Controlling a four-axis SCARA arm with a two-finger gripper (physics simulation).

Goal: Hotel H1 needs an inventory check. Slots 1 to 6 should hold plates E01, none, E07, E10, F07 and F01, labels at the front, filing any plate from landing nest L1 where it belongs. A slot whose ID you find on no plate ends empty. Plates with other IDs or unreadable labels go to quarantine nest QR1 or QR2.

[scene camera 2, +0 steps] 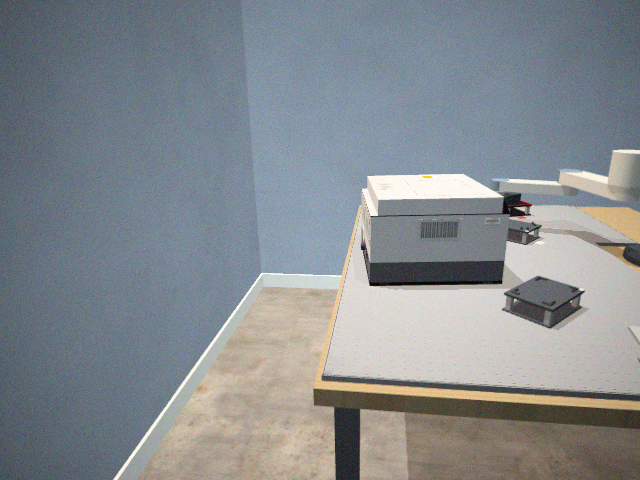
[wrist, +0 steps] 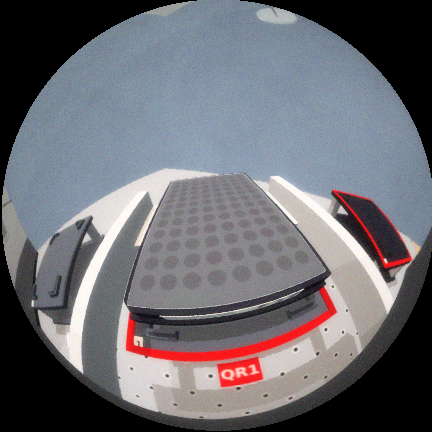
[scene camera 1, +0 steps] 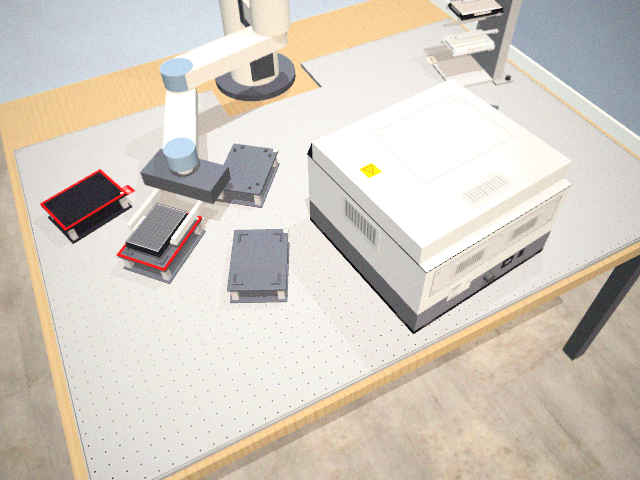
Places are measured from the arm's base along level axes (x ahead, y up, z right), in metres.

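Where they show: gripper, between the fingertips: (wrist: 210, 191) (scene camera 1: 151, 234); arm's base, origin of its link: (scene camera 1: 255, 77).
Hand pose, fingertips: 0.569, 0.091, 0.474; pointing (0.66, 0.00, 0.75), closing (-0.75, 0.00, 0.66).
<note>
Things, the pixels of their top centre, and the offset from my fingertips, as dx, dy, dz. "pt": a spot on its surface instead.
- red-edged quarantine nest QR1, centre of its top: (wrist: 216, 231) (scene camera 1: 159, 233) -0.016, -0.023, -0.018
- red QR1 label, a spot on its surface: (wrist: 240, 372) pt -0.087, -0.078, -0.096
- red-edged nest, centre of its top: (wrist: 378, 218) (scene camera 1: 83, 197) (scene camera 2: 509, 200) -0.217, -0.025, +0.111
- Hotel H1, a spot on its surface: (scene camera 1: 504, 46) pt -0.181, +0.036, -1.097
- big white instrument, centre of its top: (scene camera 1: 438, 150) (scene camera 2: 426, 184) +0.225, +0.176, -0.560
- rear, centre of its top: (scene camera 1: 245, 164) (scene camera 2: 513, 221) -0.132, -0.019, -0.271
- grey nest, centre of its top: (scene camera 2: 544, 288) -0.045, -0.023, -0.873
My gripper (scene camera 1: 154, 230) (wrist: 210, 191) is shut on a dark plate (scene camera 1: 157, 224) (wrist: 220, 240) with a grey, round-welled top. The plate is level, low over red-edged quarantine nest QR1 (scene camera 1: 142, 261) (wrist: 200, 356); I cannot tell whether it touches. Its label does not show. The red QR1 label (wrist: 240, 372) is readable in the wrist view. Another red-edged nest (scene camera 1: 85, 198) (wrist: 375, 227), with a black top, stands beside it. Hotel H1 (scene camera 1: 504, 46) shows in part at the back right, with a dark plate (scene camera 1: 473, 7) high in it; lower slots are partly cut off or unclear.
A big white instrument (scene camera 1: 439, 155) (scene camera 2: 434, 237) fills the middle right. Grey nests stand between it and the arm: one at the front (scene camera 1: 258, 263) and one at the rear (scene camera 1: 250, 170). Another grey nest (scene camera 2: 542, 291) stands on the instrument's far side.
</note>
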